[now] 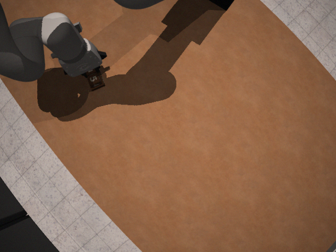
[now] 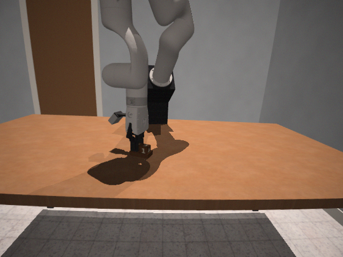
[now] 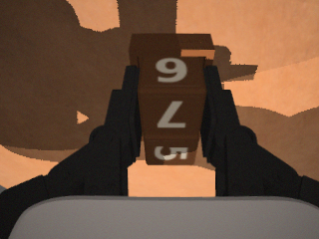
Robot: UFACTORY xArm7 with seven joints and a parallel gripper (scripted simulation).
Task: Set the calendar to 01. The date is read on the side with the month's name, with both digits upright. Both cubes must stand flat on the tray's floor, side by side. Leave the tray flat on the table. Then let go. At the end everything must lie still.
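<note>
My gripper is now 10 mm above the cube. Round my hand: calendar tray 30 mm below, 20 mm to the left, 10 mm ahead.
</note>
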